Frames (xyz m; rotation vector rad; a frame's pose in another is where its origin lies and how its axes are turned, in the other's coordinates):
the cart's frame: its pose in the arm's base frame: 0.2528 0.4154 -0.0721 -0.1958 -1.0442 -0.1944
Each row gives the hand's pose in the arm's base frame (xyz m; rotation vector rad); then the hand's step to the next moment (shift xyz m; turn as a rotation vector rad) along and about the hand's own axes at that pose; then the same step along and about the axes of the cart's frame.
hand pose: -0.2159 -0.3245 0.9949 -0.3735 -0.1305 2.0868
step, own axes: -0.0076 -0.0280 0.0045 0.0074 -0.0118 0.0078
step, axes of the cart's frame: 0.0227 0.0135 -0.0127 0.0085 0.0128 0.0044
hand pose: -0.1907 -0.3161 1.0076 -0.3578 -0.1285 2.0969
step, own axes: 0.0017 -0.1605 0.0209 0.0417 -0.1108 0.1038
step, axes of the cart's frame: 0.1044 0.1113 -0.0540 0.1134 0.0974 0.0493
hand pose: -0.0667 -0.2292 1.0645 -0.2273 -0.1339 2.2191
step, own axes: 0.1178 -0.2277 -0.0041 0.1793 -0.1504 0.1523
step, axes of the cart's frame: 0.0560 0.2495 -0.0191 0.1078 0.2070 0.1533
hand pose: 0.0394 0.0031 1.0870 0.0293 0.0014 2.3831
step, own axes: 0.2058 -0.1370 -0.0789 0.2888 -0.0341 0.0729
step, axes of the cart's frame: -0.1098 0.2241 0.0713 -0.0366 0.1634 0.2487
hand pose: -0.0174 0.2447 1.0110 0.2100 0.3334 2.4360
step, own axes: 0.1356 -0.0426 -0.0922 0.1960 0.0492 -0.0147
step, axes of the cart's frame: -0.1354 0.0787 0.0647 -0.0839 0.0353 0.1810
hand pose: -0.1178 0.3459 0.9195 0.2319 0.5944 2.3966
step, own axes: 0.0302 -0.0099 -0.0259 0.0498 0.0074 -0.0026
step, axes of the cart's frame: -0.0373 0.0114 0.0126 -0.0212 0.0136 0.0436
